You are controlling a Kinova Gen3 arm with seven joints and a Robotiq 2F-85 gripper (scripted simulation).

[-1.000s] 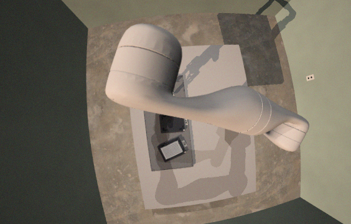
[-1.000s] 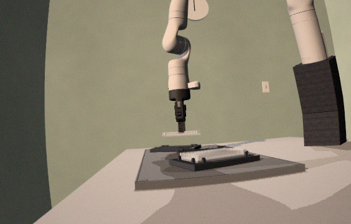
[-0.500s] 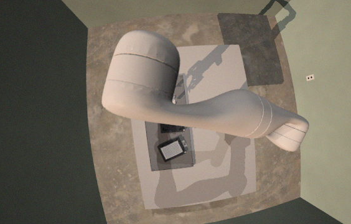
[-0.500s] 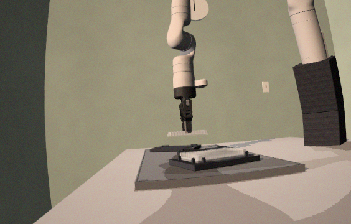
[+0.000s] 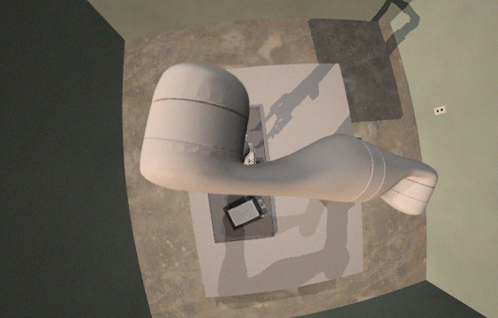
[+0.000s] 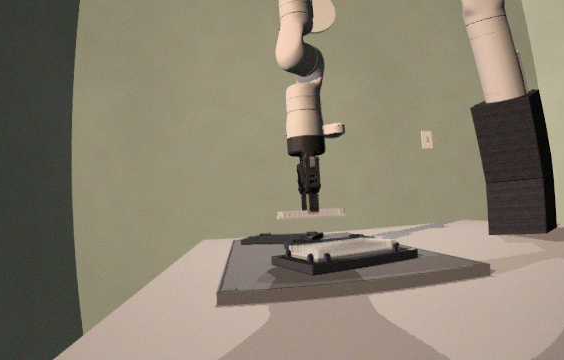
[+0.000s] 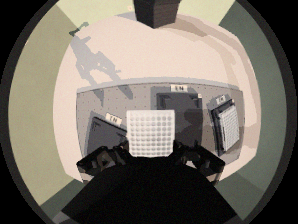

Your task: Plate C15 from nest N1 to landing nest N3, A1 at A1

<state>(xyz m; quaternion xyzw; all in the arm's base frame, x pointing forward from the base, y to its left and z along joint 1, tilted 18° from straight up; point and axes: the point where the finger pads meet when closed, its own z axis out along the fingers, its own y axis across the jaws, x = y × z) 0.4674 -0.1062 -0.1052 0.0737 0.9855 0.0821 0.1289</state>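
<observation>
My gripper is now 8 cm to the right of the landing nest N3, 7 cm above it and 2 cm past it. The rest, counted from my hand: nest label: 9 cm to the right, 7 cm below, 6 cm behind; then black nest N2: 26 cm to the left, 7 cm below, 3 cm ahead; then plate nest N1: 14 cm to the right, 7 cm below, 3 cm ahead.
</observation>
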